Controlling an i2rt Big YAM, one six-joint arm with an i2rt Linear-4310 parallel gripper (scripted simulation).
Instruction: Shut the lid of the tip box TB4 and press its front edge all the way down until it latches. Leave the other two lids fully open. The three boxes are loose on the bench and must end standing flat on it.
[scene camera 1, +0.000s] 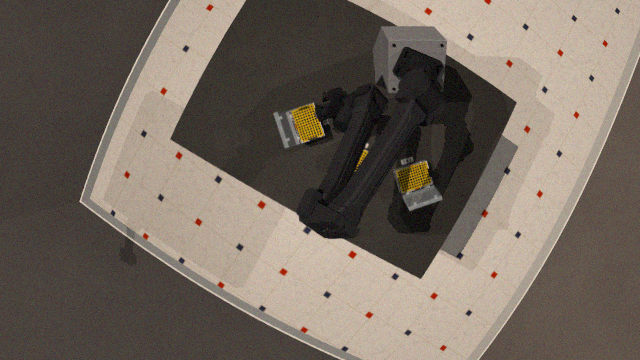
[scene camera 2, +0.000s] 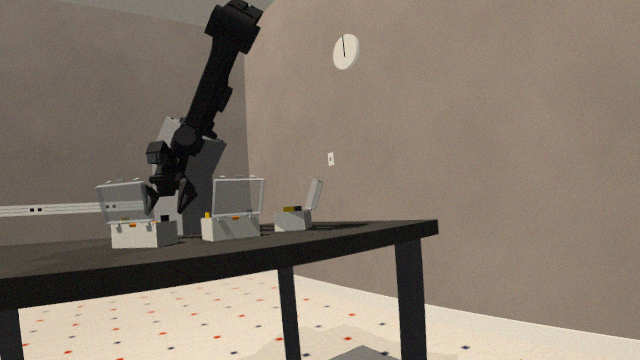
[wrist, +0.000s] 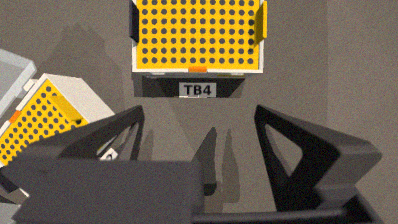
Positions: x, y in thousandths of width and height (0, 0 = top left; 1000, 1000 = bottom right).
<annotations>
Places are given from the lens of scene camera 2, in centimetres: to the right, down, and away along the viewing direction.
gripper (scene camera 2: 254, 596): -39, 8, 76
box (scene camera 2: 243, 651): -34, 11, 63
box (scene camera 2: 462, 612): -7, 11, 88
</annotations>
